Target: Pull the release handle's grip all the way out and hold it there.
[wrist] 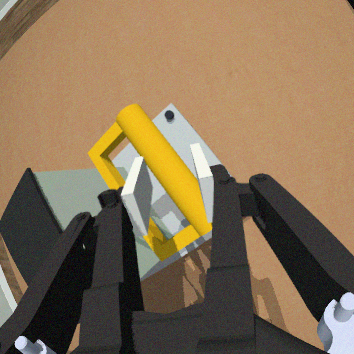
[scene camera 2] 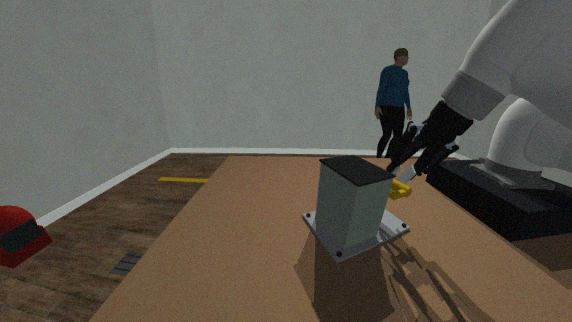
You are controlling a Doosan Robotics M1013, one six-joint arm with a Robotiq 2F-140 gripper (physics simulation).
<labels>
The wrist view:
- my gripper: 170, 166
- grey base plate: 179, 133
</labels>
